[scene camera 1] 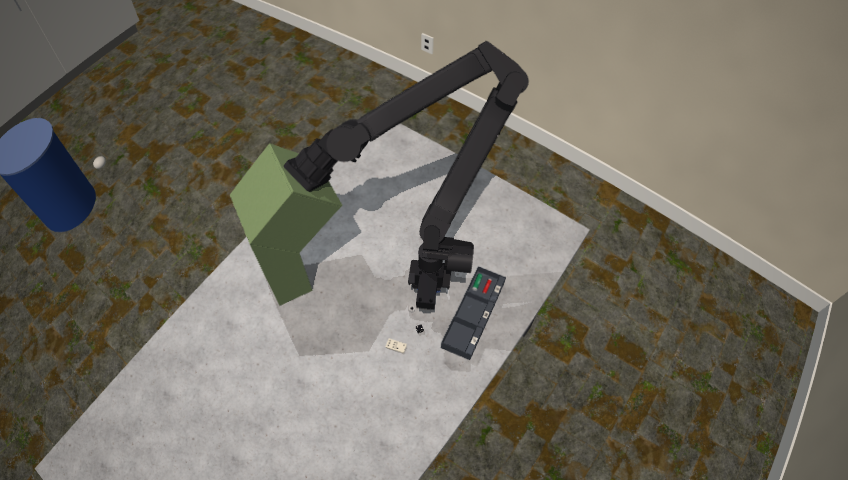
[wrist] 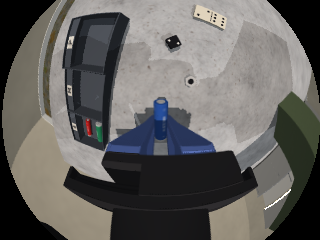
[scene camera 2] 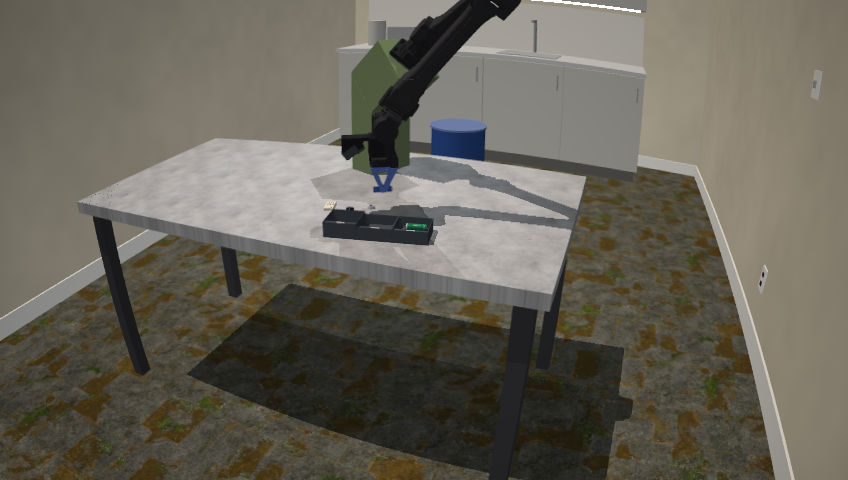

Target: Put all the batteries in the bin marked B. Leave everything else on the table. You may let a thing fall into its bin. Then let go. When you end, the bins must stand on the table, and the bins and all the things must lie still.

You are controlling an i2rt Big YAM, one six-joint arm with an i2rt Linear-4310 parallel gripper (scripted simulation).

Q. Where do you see a dark tray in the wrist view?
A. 91,91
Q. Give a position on a dark tray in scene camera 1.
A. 459,334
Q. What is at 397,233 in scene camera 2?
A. A dark tray.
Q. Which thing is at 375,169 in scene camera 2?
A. My gripper.
